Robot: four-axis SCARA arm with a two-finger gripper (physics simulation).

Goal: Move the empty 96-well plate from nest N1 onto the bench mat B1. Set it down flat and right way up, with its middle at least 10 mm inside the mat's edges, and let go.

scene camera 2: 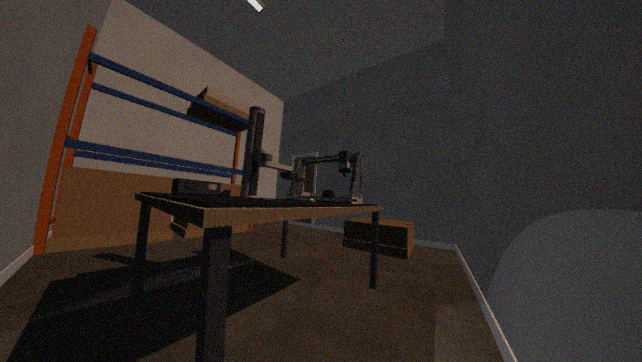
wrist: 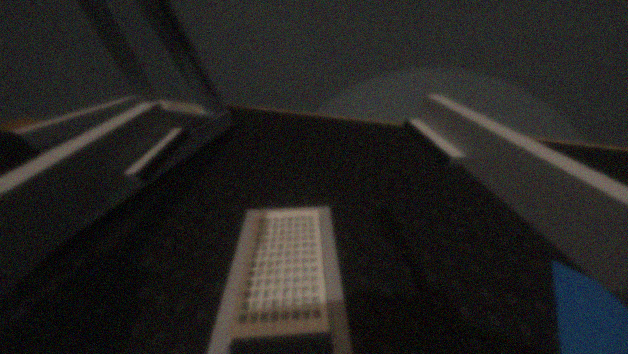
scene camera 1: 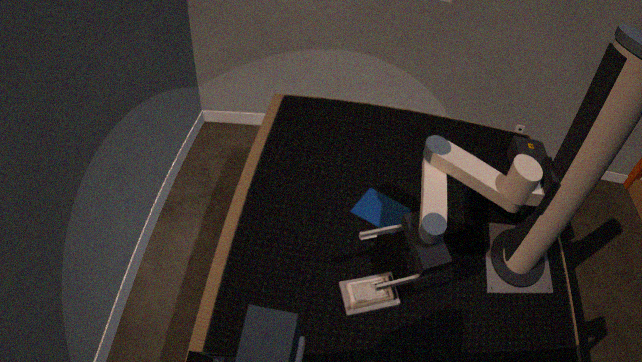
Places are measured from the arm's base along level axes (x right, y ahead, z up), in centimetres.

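Where they show: gripper, fingertip midpoint: (scene camera 2: 307,180) (wrist: 299,114) (scene camera 1: 367,261); arm's base, link origin: (scene camera 1: 517,259).
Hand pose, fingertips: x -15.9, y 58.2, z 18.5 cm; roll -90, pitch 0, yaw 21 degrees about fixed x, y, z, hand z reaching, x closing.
Note:
Things, the pixels of their centre, and the offset from my fingertips. "pt": a spot on its surface instead. Level surfaces: height alone.
- pale 96-well plate, body centre: (wrist: 284,261) (scene camera 1: 370,292) dz -15.3, dx -1.5, dy -3.0 cm
- light grey nest N1, body centre: (wrist: 285,265) (scene camera 1: 369,293) dz -16.5, dx -1.5, dy -3.0 cm
- blue bench mat B1, surface height: dz -17.0 cm
- black bench top, surface height: dz -17.2 cm
- grey box-shaped device, surface spot: (scene camera 1: 267,330) pt dz +31.6, dx -34.8, dy +15.7 cm
- dark box, surface spot: (scene camera 2: 190,187) pt dz -11.7, dx +63.1, dy -61.5 cm
The pale 96-well plate (scene camera 1: 368,292) (wrist: 287,265) sits flat, wells up, in the light grey nest N1 (scene camera 1: 372,308) (wrist: 332,260). The blue bench mat B1 (scene camera 1: 369,207) (wrist: 590,315) lies on the bench behind it, its right part shaded or covered by the gripper in scene camera 1; in the wrist view it is partly cut off at the lower right. My gripper (scene camera 1: 373,261) (wrist: 299,114) is open with nothing between its fingers. In scene camera 1 one finger overlaps the plate and the other passes in front of the mat's near side. The plate's near end is shaded in the wrist view.
The arm's column (scene camera 1: 580,180) (scene camera 2: 254,150) stands at the right of the black bench top (scene camera 1: 300,150). A grey box-shaped device (scene camera 1: 267,330) is at the near left. In scene camera 2 a dark box (scene camera 2: 190,187) stands on the bench, and an orange-and-blue rack (scene camera 2: 65,140) stands behind.

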